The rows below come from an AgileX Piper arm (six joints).
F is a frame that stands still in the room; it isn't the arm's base.
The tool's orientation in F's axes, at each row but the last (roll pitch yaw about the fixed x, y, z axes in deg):
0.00, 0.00, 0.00
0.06, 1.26, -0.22
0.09, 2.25, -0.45
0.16, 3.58, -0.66
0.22, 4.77, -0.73
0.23, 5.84, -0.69
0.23, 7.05, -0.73
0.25, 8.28, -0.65
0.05, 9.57, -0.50
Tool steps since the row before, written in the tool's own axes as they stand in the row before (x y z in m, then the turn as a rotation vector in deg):
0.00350, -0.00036, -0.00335, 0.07, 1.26, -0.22
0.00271, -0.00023, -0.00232, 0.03, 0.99, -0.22
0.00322, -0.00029, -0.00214, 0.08, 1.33, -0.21
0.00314, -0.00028, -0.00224, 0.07, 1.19, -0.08
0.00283, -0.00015, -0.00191, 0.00, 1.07, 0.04
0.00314, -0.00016, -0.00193, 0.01, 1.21, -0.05
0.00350, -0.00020, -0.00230, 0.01, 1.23, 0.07
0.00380, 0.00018, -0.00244, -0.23, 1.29, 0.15
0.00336, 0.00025, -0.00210, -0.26, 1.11, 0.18
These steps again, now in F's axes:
0.00350, -0.00036, -0.00335, 0.07, 1.26, -0.22
0.00266, -0.00024, -0.00238, 0.03, 0.99, -0.22
0.00313, -0.00031, -0.00227, 0.08, 1.33, -0.21
0.00299, -0.00031, -0.00243, 0.08, 1.19, -0.08
0.00266, -0.00018, -0.00214, 0.02, 1.07, 0.04
0.00293, -0.00019, -0.00224, 0.02, 1.21, -0.05
0.00319, -0.00023, -0.00271, 0.03, 1.23, 0.07
0.00341, 0.00015, -0.00296, -0.19, 1.29, 0.19
0.00297, 0.00023, -0.00263, -0.22, 1.11, 0.22

